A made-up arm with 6 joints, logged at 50 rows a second.
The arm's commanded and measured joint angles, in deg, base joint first. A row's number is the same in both.
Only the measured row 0 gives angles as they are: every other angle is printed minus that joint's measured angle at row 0.
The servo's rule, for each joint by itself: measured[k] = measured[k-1] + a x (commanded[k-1-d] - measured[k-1]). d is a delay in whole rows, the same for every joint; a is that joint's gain. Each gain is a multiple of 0.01, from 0.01 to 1. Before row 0 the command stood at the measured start. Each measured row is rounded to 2 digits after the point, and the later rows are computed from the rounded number. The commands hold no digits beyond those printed.
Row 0, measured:
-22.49, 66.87, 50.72, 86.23, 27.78, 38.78
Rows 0 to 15, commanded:
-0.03, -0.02, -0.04, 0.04, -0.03, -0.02
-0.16, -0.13, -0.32, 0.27, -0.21, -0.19
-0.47, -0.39, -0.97, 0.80, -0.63, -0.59
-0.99, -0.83, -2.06, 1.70, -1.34, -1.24
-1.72, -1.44, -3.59, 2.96, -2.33, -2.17
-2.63, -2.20, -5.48, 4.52, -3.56, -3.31
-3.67, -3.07, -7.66, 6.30, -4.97, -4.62
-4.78, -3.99, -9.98, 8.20, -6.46, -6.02
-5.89, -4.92, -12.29, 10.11, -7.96, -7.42
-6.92, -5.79, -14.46, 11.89, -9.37, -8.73
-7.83, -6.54, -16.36, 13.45, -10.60, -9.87
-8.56, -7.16, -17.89, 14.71, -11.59, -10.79
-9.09, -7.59, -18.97, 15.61, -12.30, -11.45
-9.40, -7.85, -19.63, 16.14, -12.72, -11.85
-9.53, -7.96, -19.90, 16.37, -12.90, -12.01
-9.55, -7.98, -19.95, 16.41, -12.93, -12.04
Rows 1 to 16, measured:
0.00, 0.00, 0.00, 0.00, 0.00, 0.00
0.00, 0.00, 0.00, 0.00, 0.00, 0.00
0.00, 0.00, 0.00, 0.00, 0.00, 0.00
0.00, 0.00, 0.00, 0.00, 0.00, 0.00
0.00, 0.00, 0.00, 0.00, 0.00, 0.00
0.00, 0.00, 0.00, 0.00, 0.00, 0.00
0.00, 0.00, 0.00, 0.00, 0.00, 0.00
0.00, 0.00, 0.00, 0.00, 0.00, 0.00
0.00, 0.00, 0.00, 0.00, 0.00, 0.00
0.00, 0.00, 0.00, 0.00, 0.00, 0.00
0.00, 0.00, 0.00, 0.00, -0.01, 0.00
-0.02, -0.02, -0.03, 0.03, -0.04, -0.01
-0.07, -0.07, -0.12, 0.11, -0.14, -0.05
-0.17, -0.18, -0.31, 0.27, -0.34, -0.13
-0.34, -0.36, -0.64, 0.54, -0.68, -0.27
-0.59, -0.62, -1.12, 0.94, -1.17, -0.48
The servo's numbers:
d 10
a 0.11 0.14 0.10 0.10 0.17 0.07

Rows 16 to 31, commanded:
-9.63, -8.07, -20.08, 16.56, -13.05, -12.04
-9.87, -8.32, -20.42, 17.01, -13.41, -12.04
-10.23, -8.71, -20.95, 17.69, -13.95, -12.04
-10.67, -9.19, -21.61, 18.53, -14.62, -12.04
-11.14, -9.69, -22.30, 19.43, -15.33, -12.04
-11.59, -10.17, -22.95, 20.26, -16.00, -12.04
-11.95, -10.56, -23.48, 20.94, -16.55, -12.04
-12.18, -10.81, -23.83, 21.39, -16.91, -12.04
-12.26, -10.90, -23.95, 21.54, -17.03, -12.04
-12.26, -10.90, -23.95, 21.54, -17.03, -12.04
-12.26, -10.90, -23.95, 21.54, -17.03, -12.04
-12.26, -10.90, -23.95, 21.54, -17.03, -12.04
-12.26, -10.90, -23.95, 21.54, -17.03, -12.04
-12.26, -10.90, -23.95, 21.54, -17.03, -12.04
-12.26, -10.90, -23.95, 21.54, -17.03, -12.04
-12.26, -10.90, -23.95, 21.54, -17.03, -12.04
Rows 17 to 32, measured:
-0.93, -0.96, -1.77, 1.48, -1.82, -0.77
-1.35, -1.38, -2.59, 2.15, -2.61, -1.14
-1.85, -1.88, -3.56, 2.95, -3.52, -1.58
-2.41, -2.43, -4.65, 3.84, -4.51, -2.08
-3.01, -3.01, -5.82, 4.80, -5.55, -2.63
-3.62, -3.59, -7.03, 5.79, -6.58, -3.20
-4.22, -4.15, -8.22, 6.77, -7.55, -3.78
-4.79, -4.67, -9.36, 7.71, -8.43, -4.34
-5.31, -5.13, -10.41, 8.58, -9.19, -4.88
-5.78, -5.53, -11.36, 9.36, -9.83, -5.38
-6.20, -5.89, -12.23, 10.08, -10.38, -5.85
-6.60, -6.23, -13.05, 10.77, -10.90, -6.28
-7.00, -6.58, -13.84, 11.46, -11.42, -6.68
-7.40, -6.95, -14.62, 12.17, -11.96, -7.06
-7.81, -7.33, -15.39, 12.90, -12.53, -7.41
-8.23, -7.73, -16.15, 13.64, -13.12, -7.73

